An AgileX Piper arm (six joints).
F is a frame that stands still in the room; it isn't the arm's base.
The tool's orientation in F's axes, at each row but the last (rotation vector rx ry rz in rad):
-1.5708 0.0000 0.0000
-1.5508 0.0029 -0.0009
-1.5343 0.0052 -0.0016
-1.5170 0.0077 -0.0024
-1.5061 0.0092 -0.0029
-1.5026 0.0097 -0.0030
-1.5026 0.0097 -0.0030
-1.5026 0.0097 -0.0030
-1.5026 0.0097 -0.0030
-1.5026 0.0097 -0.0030
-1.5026 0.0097 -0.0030
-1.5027 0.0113 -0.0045
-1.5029 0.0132 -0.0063
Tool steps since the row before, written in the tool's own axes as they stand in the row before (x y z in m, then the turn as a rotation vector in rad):
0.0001 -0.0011 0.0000 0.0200 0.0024 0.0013
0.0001 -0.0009 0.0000 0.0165 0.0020 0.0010
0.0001 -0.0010 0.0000 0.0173 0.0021 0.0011
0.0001 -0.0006 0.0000 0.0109 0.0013 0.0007
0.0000 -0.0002 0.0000 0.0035 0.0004 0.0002
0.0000 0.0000 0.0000 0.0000 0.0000 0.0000
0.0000 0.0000 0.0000 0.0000 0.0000 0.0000
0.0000 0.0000 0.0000 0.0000 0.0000 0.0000
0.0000 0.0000 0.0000 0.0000 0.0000 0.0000
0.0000 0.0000 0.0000 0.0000 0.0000 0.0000
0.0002 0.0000 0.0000 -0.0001 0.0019 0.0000
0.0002 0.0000 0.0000 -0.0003 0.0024 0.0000
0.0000 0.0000 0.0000 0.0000 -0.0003 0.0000
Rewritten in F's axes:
0.0001 0.0000 0.0011 0.0200 0.0013 -0.0024
0.0001 0.0000 0.0009 0.0165 0.0010 -0.0020
0.0001 0.0000 0.0010 0.0173 0.0011 -0.0021
0.0001 0.0000 0.0006 0.0109 0.0007 -0.0013
0.0000 0.0000 0.0002 0.0035 0.0002 -0.0004
0.0000 0.0000 0.0000 0.0000 0.0000 0.0000
0.0000 0.0000 0.0000 0.0000 0.0000 0.0000
0.0000 0.0000 0.0000 0.0000 0.0000 0.0000
0.0000 0.0000 0.0000 0.0000 0.0000 0.0000
0.0000 0.0000 0.0000 0.0000 0.0000 0.0000
0.0002 0.0000 0.0000 -0.0001 0.0001 -0.0019
0.0002 0.0000 0.0000 -0.0003 0.0002 -0.0024
0.0000 0.0000 0.0000 0.0000 0.0000 0.0003

